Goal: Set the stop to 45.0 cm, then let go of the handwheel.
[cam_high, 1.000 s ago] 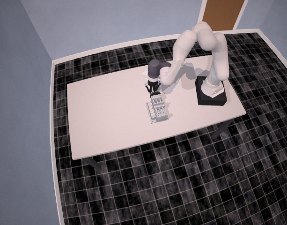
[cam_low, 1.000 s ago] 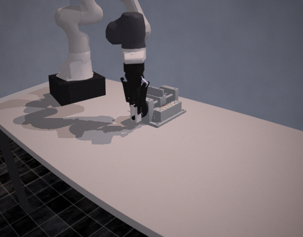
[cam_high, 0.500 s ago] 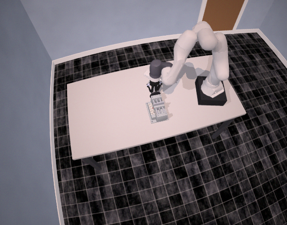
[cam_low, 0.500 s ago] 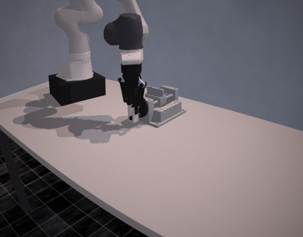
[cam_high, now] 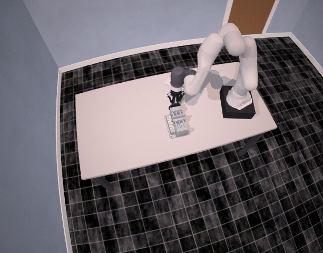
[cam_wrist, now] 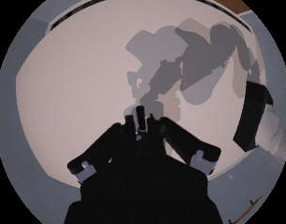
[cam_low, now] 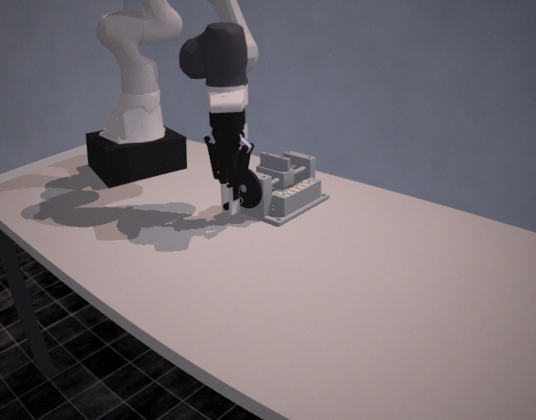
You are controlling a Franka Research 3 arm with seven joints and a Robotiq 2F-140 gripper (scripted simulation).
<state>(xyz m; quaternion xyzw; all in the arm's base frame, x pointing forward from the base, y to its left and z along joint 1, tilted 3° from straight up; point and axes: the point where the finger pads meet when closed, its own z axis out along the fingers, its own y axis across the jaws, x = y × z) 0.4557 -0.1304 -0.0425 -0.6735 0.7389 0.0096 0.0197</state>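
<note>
My gripper is now 140 mm to the right of the grey stop fixture, 40 mm short of it and 30 mm below it. Round my hand: black handwheel (20 mm to the left, 10 mm below).
</note>
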